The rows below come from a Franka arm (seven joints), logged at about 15 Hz.
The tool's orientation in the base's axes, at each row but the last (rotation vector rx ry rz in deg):
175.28 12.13 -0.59
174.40 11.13 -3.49
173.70 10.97 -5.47
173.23 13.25 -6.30
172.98 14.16 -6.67
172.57 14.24 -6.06
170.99 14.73 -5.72
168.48 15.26 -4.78
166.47 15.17 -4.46
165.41 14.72 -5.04
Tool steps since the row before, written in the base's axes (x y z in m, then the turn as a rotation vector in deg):
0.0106 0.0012 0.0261 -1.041 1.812 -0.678
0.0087 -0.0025 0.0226 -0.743 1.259 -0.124
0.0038 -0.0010 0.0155 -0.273 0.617 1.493
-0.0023 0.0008 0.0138 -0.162 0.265 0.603
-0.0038 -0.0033 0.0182 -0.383 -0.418 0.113
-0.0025 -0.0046 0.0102 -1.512 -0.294 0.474
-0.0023 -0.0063 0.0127 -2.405 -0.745 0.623
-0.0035 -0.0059 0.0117 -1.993 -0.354 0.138
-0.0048 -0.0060 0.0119 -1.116 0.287 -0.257
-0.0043 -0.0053 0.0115 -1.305 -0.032 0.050
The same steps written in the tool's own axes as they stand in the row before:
0.0104 0.0022 -0.0261 -0.774 -1.984 0.541
0.0073 0.0056 -0.0226 -0.573 -1.350 0.031
0.0026 0.0030 -0.0155 -0.298 -0.498 -1.532
-0.0033 0.0003 -0.0136 -0.169 -0.225 -0.617
-0.0058 0.0045 -0.0174 -0.452 0.358 -0.038
-0.0040 0.0052 -0.0094 -1.572 0.088 -0.343
-0.0043 0.0075 -0.0115 -2.536 0.392 -0.375
-0.0053 0.0072 -0.0102 -2.029 0.002 0.010
-0.0066 0.0074 -0.0101 -1.028 -0.536 0.222
-0.0060 0.0070 -0.0097 -1.292 -0.194 0.009

